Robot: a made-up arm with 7 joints.
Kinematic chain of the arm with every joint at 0, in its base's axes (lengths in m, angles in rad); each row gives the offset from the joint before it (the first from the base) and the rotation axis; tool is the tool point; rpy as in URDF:
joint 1: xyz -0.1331 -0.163 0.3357 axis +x
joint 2: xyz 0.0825 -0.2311 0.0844 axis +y
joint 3: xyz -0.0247 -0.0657 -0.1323 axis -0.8 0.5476 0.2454
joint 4: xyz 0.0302 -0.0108 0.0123 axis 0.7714 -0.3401 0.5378
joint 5: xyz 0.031 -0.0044 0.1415 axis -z
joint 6: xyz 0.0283 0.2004 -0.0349 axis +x
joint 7: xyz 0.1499 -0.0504 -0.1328 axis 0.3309 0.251 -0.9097
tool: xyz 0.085 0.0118 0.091 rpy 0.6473 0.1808 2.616
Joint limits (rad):
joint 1: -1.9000..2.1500
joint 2: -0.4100..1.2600
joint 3: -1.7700..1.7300
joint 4: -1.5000..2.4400
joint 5: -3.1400..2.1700
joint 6: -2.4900..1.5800
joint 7: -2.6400..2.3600
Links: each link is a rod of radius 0.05 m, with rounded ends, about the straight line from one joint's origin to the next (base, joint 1, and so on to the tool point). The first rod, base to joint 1, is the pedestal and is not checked.
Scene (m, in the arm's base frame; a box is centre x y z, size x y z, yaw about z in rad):
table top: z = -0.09
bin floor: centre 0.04 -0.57 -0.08 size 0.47 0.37 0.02 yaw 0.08
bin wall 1: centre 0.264 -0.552 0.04 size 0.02 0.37 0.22 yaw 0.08
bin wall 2: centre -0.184 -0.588 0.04 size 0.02 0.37 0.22 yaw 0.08
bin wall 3: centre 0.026 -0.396 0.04 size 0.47 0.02 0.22 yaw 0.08
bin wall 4: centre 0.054 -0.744 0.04 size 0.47 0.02 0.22 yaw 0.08
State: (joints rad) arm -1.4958 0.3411 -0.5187 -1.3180 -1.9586 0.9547 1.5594
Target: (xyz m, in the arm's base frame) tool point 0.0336 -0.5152 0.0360
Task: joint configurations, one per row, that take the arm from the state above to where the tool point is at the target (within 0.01 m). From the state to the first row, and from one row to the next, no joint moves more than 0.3 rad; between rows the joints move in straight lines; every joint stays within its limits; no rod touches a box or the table.
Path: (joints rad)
1: -1.3455 0.1909 -0.6878 -1.0621 -2.1344 0.9765 1.6182
2: -1.1952 0.0407 -0.8568 -0.8062 -2.3102 0.9983 1.6770
3: -1.0449 -0.1096 -1.0259 -0.5503 -2.4860 1.0201 1.7358
4: -0.8946 -0.2598 -1.1950 -0.2944 -2.6618 1.0419 1.7947
5: -0.7443 -0.4100 -1.3640 -0.0385 -2.8377 1.0637 1.8535
6: -0.4617 -0.4100 -1.3327 -0.0610 -2.8879 1.2438 1.8404
7: -0.1790 -0.4100 -1.3013 -0.0835 -2.9381 1.4239 1.8273

